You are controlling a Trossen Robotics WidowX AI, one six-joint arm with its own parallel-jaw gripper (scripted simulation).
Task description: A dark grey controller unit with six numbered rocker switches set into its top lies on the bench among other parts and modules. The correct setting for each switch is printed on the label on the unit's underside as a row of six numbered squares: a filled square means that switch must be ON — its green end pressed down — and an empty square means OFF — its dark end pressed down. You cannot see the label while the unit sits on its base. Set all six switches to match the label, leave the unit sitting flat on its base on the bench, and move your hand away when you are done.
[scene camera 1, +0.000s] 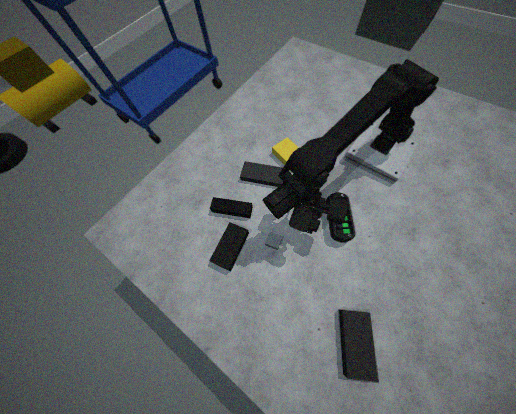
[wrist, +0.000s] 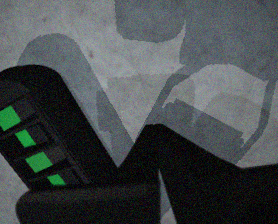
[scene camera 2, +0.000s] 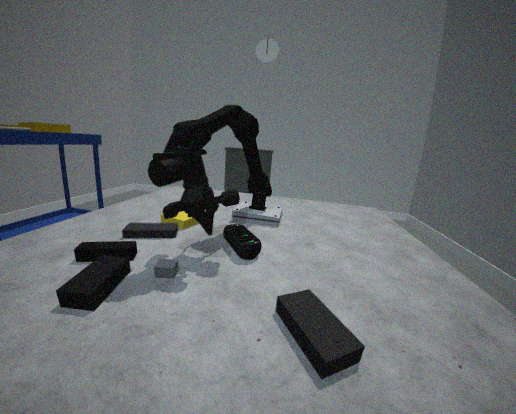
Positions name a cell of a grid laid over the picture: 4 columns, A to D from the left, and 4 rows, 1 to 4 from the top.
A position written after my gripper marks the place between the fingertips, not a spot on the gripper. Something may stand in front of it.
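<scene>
Scene camera 2 gives me my gripper (scene camera 2: B3), shut and holding nothing, together with a dark block (scene camera 2: C4). In scene camera 1 I find both again, the block (scene camera 1: C4) and my gripper (scene camera 1: C3). The wrist view shows me my gripper (wrist: C3), but the dark block is out of frame in the wrist view.
</scene>
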